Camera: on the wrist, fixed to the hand. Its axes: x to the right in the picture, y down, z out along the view.
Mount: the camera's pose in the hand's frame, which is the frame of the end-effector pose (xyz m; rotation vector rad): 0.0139 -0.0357 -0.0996 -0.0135 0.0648 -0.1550
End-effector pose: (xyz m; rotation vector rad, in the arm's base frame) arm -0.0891 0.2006 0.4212 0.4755 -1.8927 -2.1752
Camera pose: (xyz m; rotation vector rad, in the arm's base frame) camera -0.0624 0.1094 0.3727 0.7031 -1.8627 -2.2361
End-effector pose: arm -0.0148 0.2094 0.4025 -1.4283 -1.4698 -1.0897
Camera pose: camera -0.0533 0.1194 0.4449 -1.2929 -1.5494 -1.2314
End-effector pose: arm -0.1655 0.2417 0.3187 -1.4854 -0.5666 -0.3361
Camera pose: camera -0.1585 0.1424 0.3571 -1.4416 -0.6300 -0.5080
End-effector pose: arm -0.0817 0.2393 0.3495 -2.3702 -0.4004 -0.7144
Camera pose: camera -0.1252 0.2039 0.4403 -2.3401 -0.5574 -0.8649
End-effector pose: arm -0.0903 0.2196 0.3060 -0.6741 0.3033 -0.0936
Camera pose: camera -0.1071 0.1295 0.2513 -0.7084 0.3139 -0.2619
